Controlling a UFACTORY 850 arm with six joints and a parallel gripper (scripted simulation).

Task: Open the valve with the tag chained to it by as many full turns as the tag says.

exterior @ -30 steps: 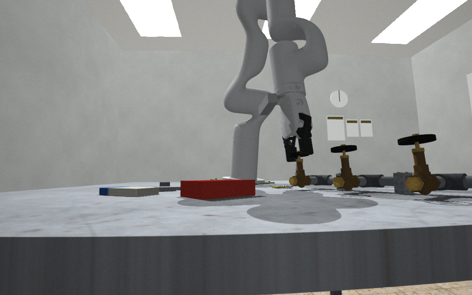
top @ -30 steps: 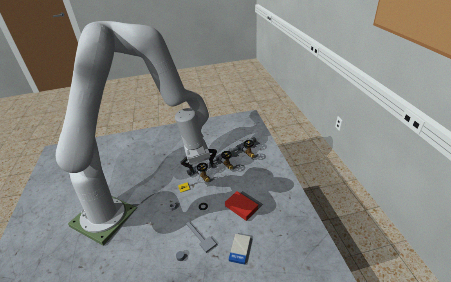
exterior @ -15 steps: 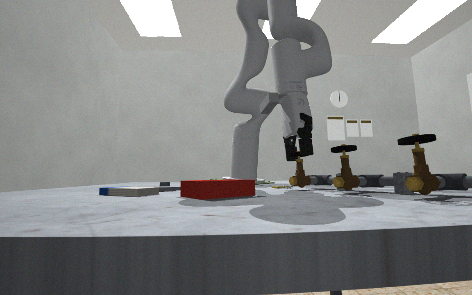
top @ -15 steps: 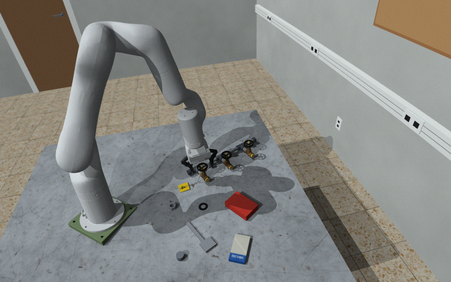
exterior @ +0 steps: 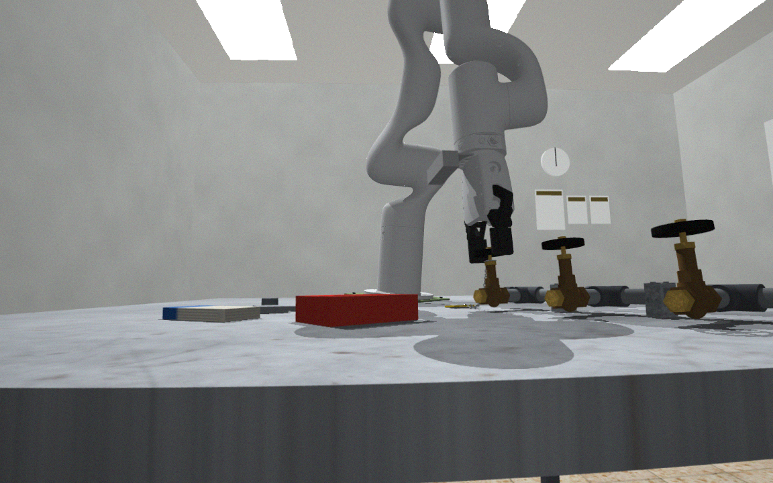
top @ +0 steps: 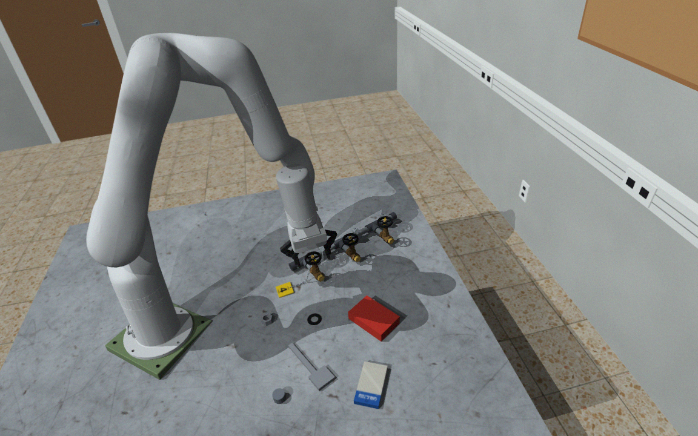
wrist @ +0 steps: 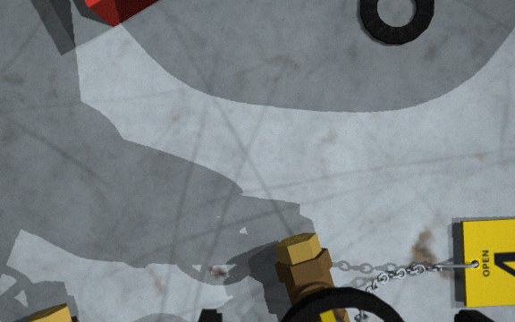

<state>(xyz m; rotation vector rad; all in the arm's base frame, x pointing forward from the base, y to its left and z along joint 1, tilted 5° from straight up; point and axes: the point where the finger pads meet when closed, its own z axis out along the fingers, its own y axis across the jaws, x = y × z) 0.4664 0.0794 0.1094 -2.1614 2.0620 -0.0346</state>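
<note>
My gripper is now 90 mm past the yellow tag, 20 mm to the left of it and 90 mm above it. Round my hand: black washer: 40 mm behind, 160 mm to the right, 90 mm below; red block: 130 mm ahead, 210 mm to the right, 70 mm below; grey nut: 170 mm behind, 120 mm to the right, 80 mm below.
</note>
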